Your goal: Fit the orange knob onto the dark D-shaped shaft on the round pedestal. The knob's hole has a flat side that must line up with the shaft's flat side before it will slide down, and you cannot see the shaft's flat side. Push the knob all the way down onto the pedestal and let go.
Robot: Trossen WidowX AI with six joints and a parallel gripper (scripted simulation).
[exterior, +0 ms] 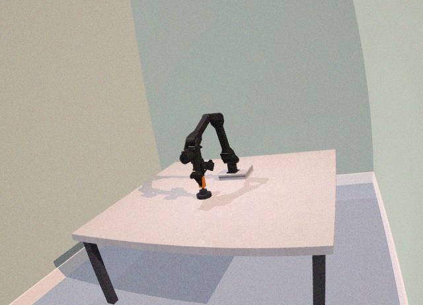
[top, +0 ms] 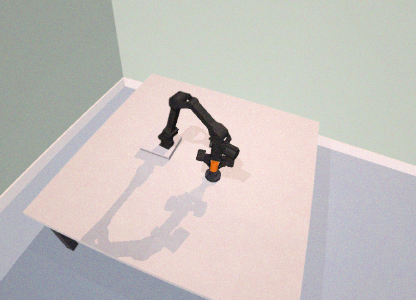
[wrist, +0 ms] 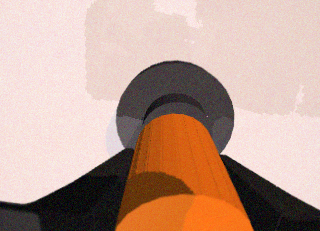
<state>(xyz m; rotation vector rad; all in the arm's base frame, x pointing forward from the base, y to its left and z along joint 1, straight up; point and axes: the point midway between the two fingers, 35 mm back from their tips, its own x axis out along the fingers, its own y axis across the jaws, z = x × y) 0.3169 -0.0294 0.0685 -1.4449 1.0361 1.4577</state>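
Right now my gripper tip is 20 mm below the orange knob. From my gripper tip the other things lie so: round pedestal (40 mm below).
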